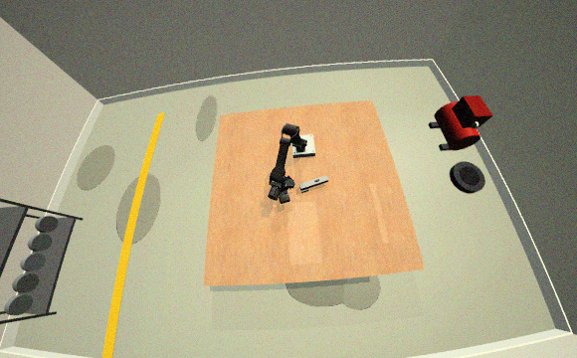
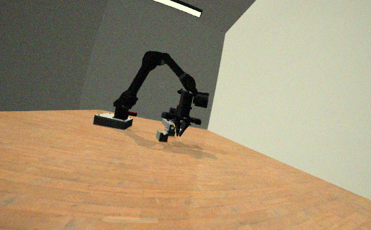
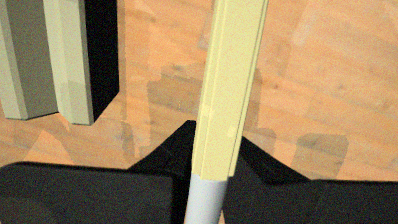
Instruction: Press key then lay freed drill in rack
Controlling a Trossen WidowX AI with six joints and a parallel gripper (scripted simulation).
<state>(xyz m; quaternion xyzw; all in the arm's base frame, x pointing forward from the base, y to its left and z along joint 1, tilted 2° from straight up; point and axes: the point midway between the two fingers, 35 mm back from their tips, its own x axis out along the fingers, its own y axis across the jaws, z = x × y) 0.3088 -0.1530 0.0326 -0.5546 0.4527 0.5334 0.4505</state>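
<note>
Right now the drill is 1 cm behind my gripper tip, 4 cm to the left of it and 4 cm above it. The rest, counted from my gripper tip: rack: 7 cm behind, 2 cm to the left, 1 cm below; grey housing block: 3 cm behind, 20 cm to the left, 1 cm above.
</note>
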